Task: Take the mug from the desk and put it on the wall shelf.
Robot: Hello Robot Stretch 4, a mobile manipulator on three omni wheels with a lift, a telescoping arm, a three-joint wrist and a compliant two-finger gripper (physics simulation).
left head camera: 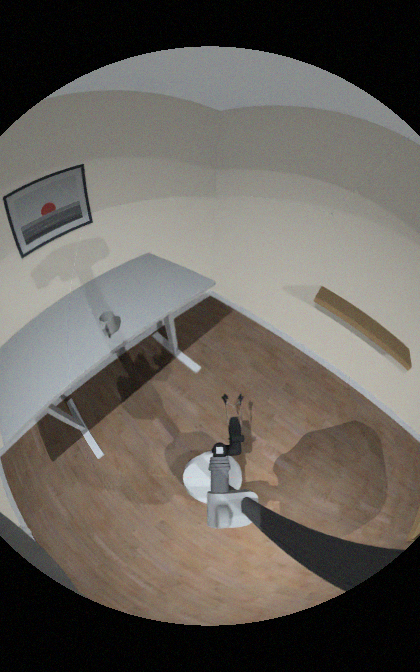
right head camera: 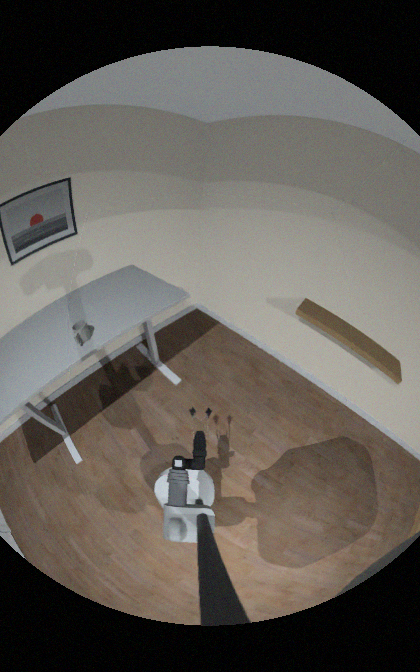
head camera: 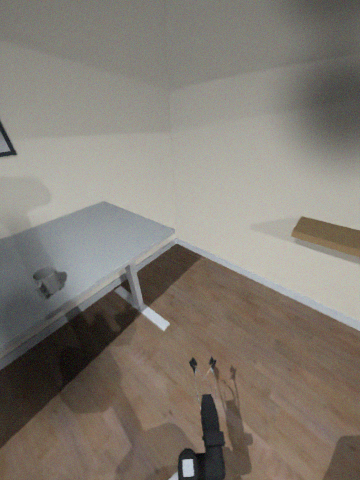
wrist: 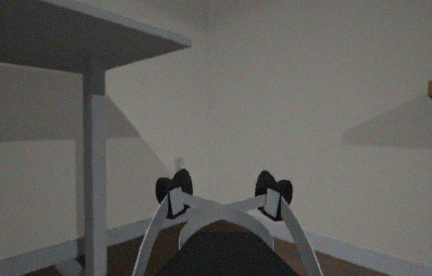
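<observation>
A grey mug stands on the grey desk, near its front edge, in shadow. The brown wall shelf is on the right wall; a bit of its end shows at the right edge of the wrist view. My gripper is open, with nothing between its fingers. It is over the floor, right of the desk and apart from the mug, and lower than the desk top in the wrist view. The mug does not show there.
A desk leg stands under the right part of the desk, with its foot on the wooden floor. A framed picture hangs above the desk. The room corner lies between desk and shelf.
</observation>
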